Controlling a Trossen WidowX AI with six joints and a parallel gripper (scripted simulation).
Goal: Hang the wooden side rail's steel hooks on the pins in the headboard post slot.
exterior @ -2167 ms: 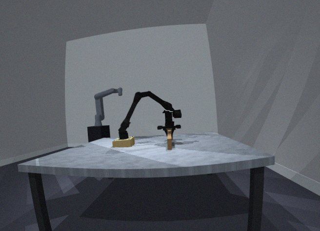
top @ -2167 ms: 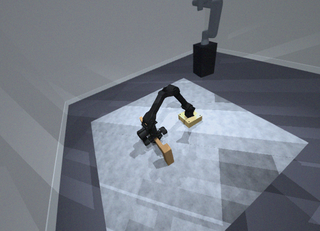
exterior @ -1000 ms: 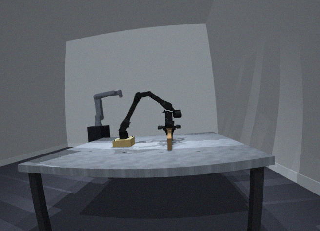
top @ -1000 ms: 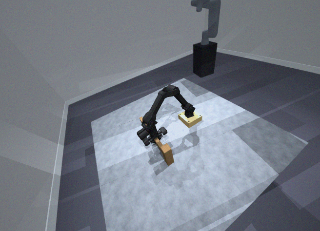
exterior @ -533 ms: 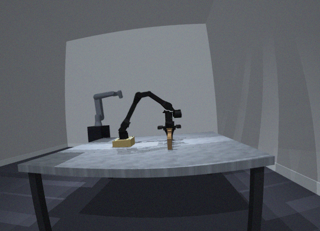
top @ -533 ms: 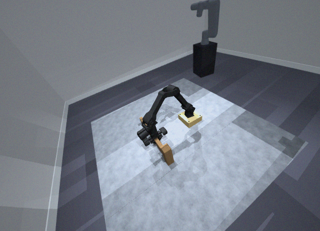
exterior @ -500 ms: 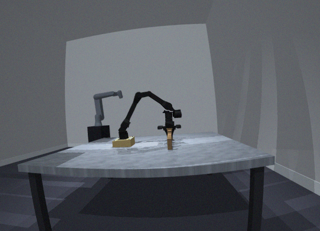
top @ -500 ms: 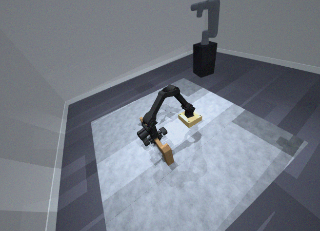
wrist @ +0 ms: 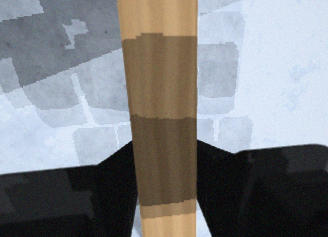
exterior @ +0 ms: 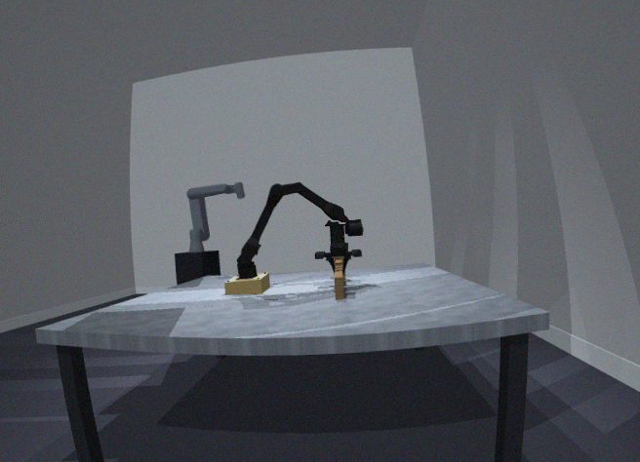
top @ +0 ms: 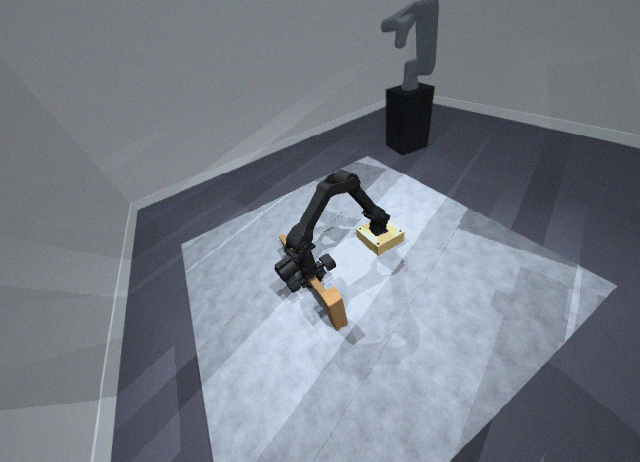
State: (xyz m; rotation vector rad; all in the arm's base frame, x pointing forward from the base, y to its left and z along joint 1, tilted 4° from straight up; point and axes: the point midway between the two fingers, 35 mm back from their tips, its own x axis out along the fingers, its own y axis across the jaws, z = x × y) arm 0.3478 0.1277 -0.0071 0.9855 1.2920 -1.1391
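Right now the headboard post is 15 cm to the left of my gripper tip, 4 cm above it and 3 cm behind it.
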